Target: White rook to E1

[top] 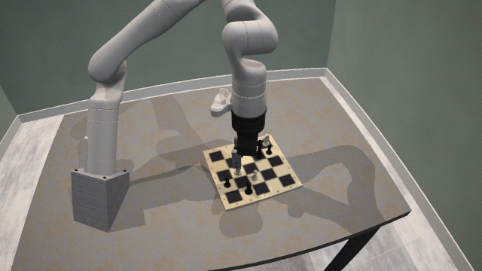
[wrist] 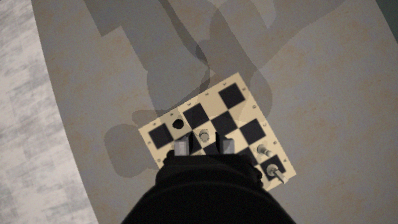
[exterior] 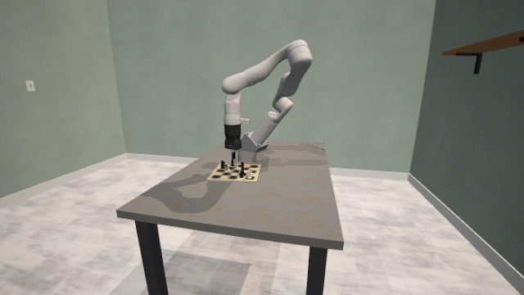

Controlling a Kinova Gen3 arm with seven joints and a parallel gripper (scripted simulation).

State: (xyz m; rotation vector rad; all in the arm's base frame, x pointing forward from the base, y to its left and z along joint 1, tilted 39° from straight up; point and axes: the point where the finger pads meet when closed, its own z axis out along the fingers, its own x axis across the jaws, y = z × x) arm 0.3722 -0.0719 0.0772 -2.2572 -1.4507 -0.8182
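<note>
Now: the rook 50 mm below my hand. Round my hand: small chessboard: 70 mm below, 40 mm ahead, 10 mm to the left.
</note>
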